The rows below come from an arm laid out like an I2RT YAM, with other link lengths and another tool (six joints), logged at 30 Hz.
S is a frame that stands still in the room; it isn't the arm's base.
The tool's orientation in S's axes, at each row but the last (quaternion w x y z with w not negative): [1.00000 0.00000 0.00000 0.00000]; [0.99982 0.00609 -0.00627 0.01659]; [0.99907 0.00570 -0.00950 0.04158]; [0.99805 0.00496 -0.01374 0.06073]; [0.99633 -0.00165 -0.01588 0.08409]
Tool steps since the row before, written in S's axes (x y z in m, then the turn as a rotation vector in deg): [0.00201 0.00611 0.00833 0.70 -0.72 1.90]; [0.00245 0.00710 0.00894 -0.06 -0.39 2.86]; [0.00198 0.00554 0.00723 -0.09 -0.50 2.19]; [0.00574 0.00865 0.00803 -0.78 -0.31 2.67]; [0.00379 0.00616 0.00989 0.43 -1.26 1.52]
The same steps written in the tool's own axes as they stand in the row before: [0.00201 0.00611 0.00833 0.70 -0.72 1.90]; [0.00280 0.00712 0.00882 -0.04 -0.35 2.87]; [0.00257 0.00543 0.00712 -0.09 -0.47 2.20]; [0.00697 0.00796 0.00777 -0.74 -0.19 2.69]; [0.00508 0.00538 0.00977 0.26 -1.32 1.50]
